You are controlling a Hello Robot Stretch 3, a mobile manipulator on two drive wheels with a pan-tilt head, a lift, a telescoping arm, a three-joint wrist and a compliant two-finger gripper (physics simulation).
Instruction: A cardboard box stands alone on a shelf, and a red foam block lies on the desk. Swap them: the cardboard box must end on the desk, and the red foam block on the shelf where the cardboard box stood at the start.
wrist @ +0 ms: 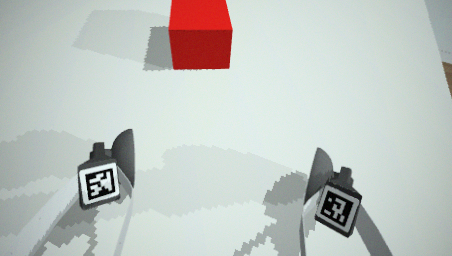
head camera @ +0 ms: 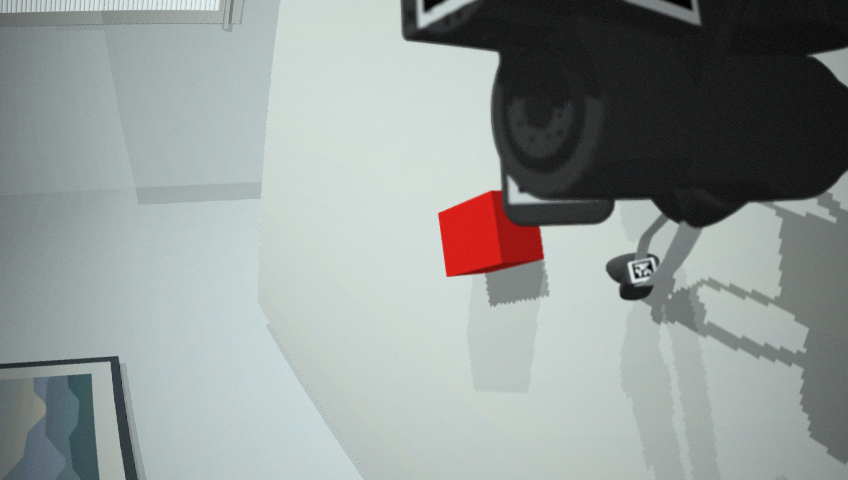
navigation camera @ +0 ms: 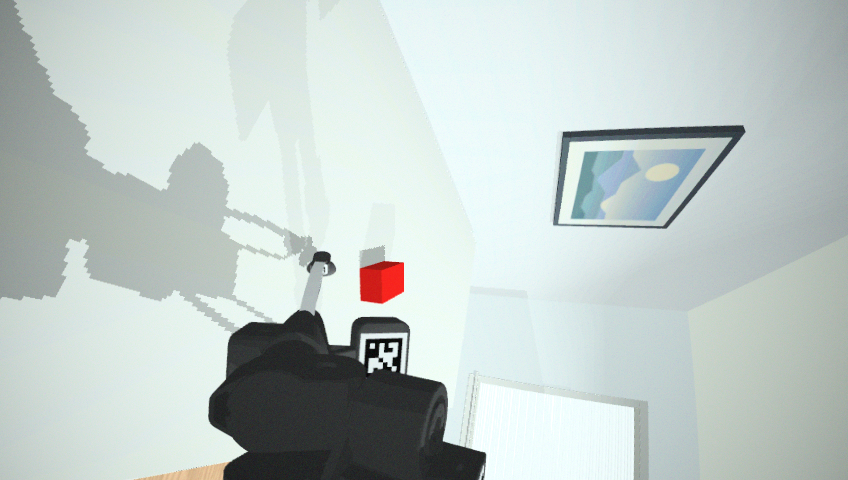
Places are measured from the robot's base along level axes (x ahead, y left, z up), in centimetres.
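Where they show: gripper, between the fingertips: (wrist: 221, 158) (navigation camera: 318, 310).
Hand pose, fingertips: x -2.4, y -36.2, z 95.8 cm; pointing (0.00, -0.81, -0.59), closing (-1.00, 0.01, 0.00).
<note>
After its pixels a point has its place.
The red foam block (head camera: 473, 239) {y -51.3, x 1.8, z 99.5 cm} (navigation camera: 380, 283) {y -47.7, x 1.4, z 99.2 cm} (wrist: 201, 48) {y -47.8, x 0.8, z 97.5 cm} rests on the white desk (head camera: 357, 178) {y -86.4, x -6.2, z 95.0 cm} (navigation camera: 428, 243) {y -81.5, x 11.0, z 95.0 cm} (wrist: 300, 100) {y -44.3, x -9.5, z 95.0 cm}. In the head view, part of the gripper assembly covers one corner of the block. In the wrist view it is at the top, cut off by the frame edge, slightly left of the middle between the fingers. My gripper (head camera: 633, 276) (navigation camera: 321, 262) (wrist: 221, 158) {y -36.2, x -2.4, z 95.8 cm} is open and empty, low over the desk. Its fingertips are apart from the block, which is beyond them in the wrist view. The cardboard box and the shelf do not show.
A framed picture (head camera: 123, 416) {y -117.7, x 32.4, z 131.5 cm} (navigation camera: 558, 178) {y -107.0, x 36.7, z 130.8 cm} hangs on the wall past the desk edge. A window (head camera: 107, 4) {y -253.7, x -94.8, z 134.6 cm} (navigation camera: 553, 434) {y -245.4, x -119.0, z 145.5 cm} is in another wall. Wooden floor (navigation camera: 187, 473) {y -73.6, x -88.2, z 0.0 cm} (wrist: 448, 75) {y -200.1, x -181.7, z 0.0 cm} shows at the frame edges. Shadows of the arm and gripper fall on the desk.
</note>
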